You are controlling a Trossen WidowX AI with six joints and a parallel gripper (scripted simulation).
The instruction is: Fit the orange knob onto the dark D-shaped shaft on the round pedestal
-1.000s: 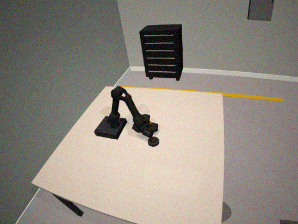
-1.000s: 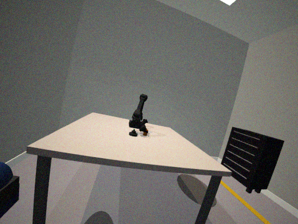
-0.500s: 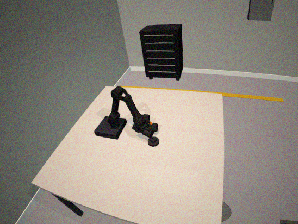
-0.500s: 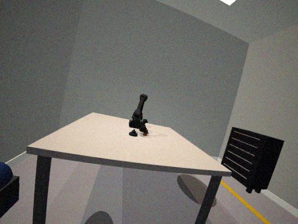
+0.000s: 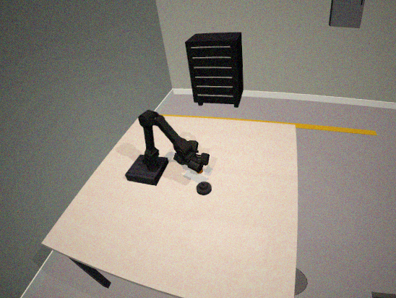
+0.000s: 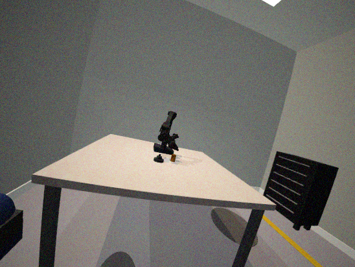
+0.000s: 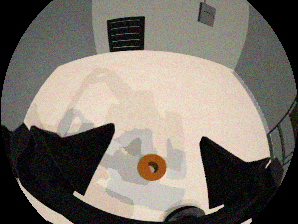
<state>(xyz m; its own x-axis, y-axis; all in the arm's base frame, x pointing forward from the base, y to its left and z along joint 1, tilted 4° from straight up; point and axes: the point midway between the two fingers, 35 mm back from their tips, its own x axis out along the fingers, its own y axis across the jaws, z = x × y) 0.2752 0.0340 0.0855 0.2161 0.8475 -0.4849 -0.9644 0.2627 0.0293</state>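
My gripper tip is 9 cm above the orange knob, 2 cm to the left of it and 1 cm past it. Round my gripper tip: round pedestal 17 cm to the right, 8 cm below, 4 cm ahead.
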